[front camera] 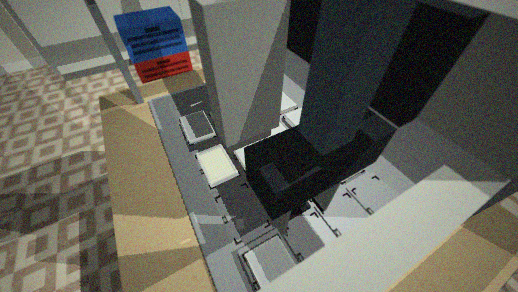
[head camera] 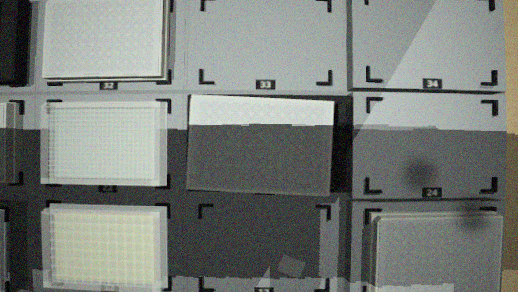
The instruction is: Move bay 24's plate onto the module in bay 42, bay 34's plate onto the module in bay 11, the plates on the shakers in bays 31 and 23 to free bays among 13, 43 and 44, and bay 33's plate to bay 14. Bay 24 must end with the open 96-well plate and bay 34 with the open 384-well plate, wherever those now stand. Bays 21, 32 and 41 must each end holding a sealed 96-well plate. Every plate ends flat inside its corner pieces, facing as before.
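Where they show: gripper, fingertip midpoint: (front camera: 298, 214); robot's base at its link origin: (front camera: 181, 124).
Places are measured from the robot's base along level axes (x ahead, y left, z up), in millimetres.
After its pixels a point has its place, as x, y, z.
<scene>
My gripper (front camera: 295, 197) is low in the front view, its black body covering the bay 23 area. Its jaws cannot be made out, and it does not show in the head view. In the head view a white plate (head camera: 262, 150) {389, 145, 37} lies on the dark shaker (head camera: 343, 150) {461, 145, 31} in bay 23, turned very slightly and half in shadow. The open 384-well plate (head camera: 105, 142) {233, 151, 12} is in bay 22. The yellowish open 96-well plate (head camera: 107, 247) {237, 47, 15} (front camera: 217, 165) {240, 42, 15} is in bay 12. A plate (head camera: 437, 250) {552, 53, 29} (front camera: 272, 252) {520, 55, 29} lies in bay 14, and a white plate (head camera: 102, 40) {230, 252, 14} in bay 32.
Bays 33, 34, 24 and 13 show bare corner pieces. A black module (head camera: 12, 45) {136, 248, 19} is at the head view's left edge. A shaded plate (front camera: 198, 126) {78, 44, 33} stands in bay 11. The grey pipetting stage (front camera: 245, 75) hides part of the deck. Blue and red boxes (front camera: 155, 37) stand behind.
</scene>
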